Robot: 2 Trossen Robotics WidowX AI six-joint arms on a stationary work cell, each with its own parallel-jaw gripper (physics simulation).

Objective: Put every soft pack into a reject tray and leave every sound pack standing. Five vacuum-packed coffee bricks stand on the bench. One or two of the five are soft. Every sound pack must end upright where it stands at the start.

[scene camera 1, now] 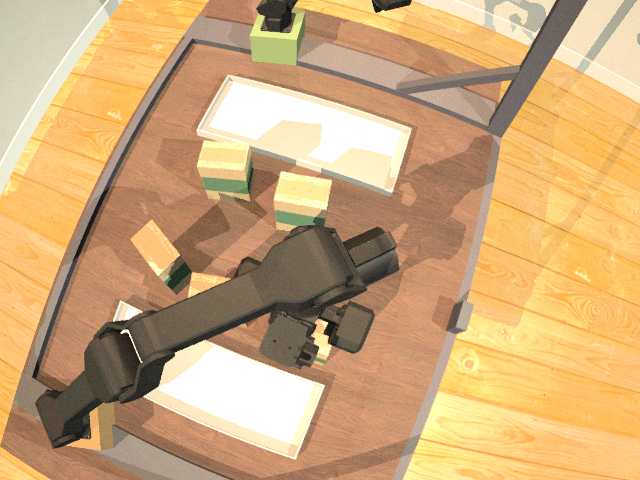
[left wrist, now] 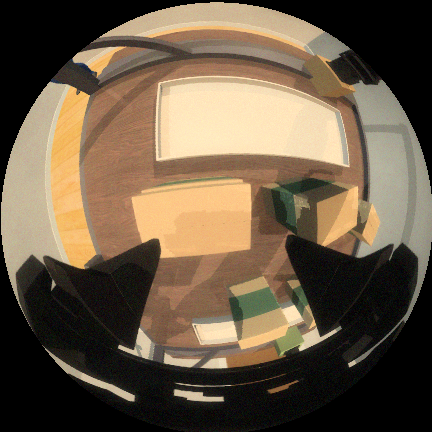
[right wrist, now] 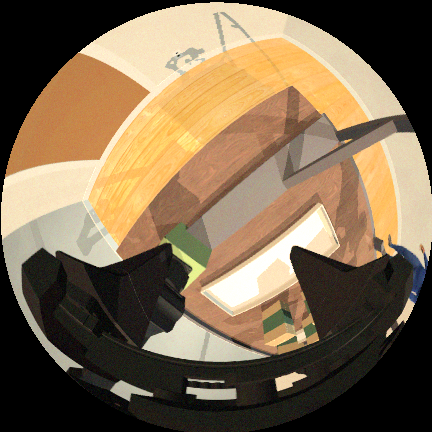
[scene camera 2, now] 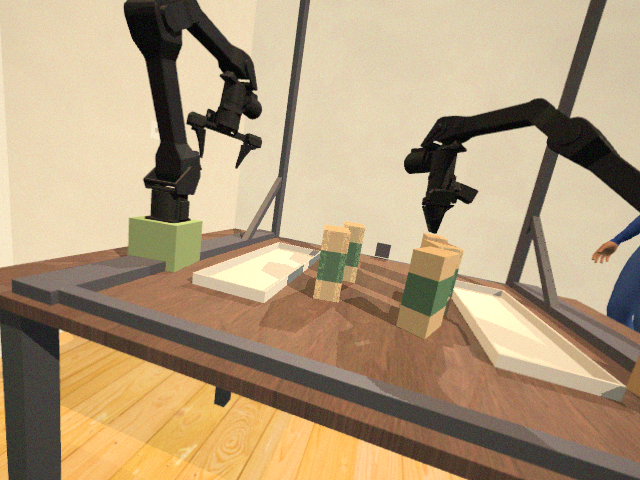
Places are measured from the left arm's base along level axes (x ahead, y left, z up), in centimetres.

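Pixels of known places: left gripper, fingertip midpoint: (left wrist: pixel 224 243) (scene camera 2: pixel 432 232); right gripper, fingertip midpoint: (right wrist: pixel 234 251) (scene camera 2: pixel 219 163); left arm's base, origin of the base link: (scene camera 1: pixel 75 420) (left wrist: pixel 338 72); right arm's base, origin of the base link: (scene camera 1: pixel 278 22) (left wrist: pixel 290 349) (right wrist: pixel 172 267) (scene camera 2: pixel 168 219).
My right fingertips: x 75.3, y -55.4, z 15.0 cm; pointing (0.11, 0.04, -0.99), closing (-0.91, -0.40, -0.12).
For each thing: its top centre in the pictures, then the offset to it from my right fingertips.
- upper tray, middle of its top: (scene camera 1: pixel 303 125) (scene camera 2: pixel 274 259) (right wrist: pixel 274 274) (left wrist: pixel 263 325) dx -18.0, dy +12.0, dz -21.6 cm
- turned pack, middle of its top: (scene camera 1: pixel 154 247) (scene camera 2: pixel 437 251) (left wrist: pixel 372 227) (right wrist: pixel 287 352) dx -45.2, dy +36.9, dz -9.8 cm
- fourth pack, middle of its top: (left wrist: pixel 341 215) (scene camera 1: pixel 214 292) (scene camera 2: pixel 442 243) (right wrist: pixel 318 340) dx -52.6, dy +26.7, dz -9.8 cm
- fifth pack, middle of its top: (left wrist: pixel 189 207) (scene camera 1: pixel 303 339) dx -60.0, dy +13.7, dz -9.8 cm
- lower tray, middle of its top: (scene camera 1: pixel 200 381) (left wrist: pixel 280 113) (scene camera 2: pixel 501 312) dx -66.1, dy +31.7, dz -21.6 cm
- green base block, middle of its top: (scene camera 1: pixel 278 22) (right wrist: pixel 172 267) (scene camera 2: pixel 168 219) (left wrist: pixel 290 349) dx +5.5, dy +16.8, dz -14.1 cm
Five tan packs with green bands stand upright: one pack (scene camera 1: pixel 224 162) (scene camera 2: pixel 330 263) and another (scene camera 1: pixel 302 193) (scene camera 2: pixel 354 253) near the upper tray (scene camera 1: pixel 248 108) (scene camera 2: pixel 232 273) (right wrist: pixel 240 290); a turned pack (scene camera 1: pixel 155 248) (scene camera 2: pixel 423 294) (left wrist: pixel 371 222); a fourth pack (scene camera 1: pixel 206 281) (left wrist: pixel 335 215), partly behind the left arm; a fifth pack (scene camera 1: pixel 321 338) (left wrist: pixel 195 215) near the lower tray (scene camera 1: pixel 248 392) (scene camera 2: pixel 532 335) (left wrist: pixel 225 120). My left gripper (scene camera 1: pixel 324 335) (scene camera 2: pixel 434 230) (left wrist: pixel 224 243) is open just above the fifth pack, off-centre over its top. My right gripper (scene camera 2: pixel 219 161) (right wrist: pixel 234 251) is open and empty, high beyond the upper tray. Softness is not visible.
The left arm crosses low over the fourth pack and the lower tray in scene camera 1. A green base block (scene camera 1: pixel 273 49) (scene camera 2: pixel 164 242) carries the right arm. Grey rails edge the bench, with a post (scene camera 1: pixel 537 67) at a corner. A person in blue (scene camera 2: pixel 622 279) stands beyond the bench.
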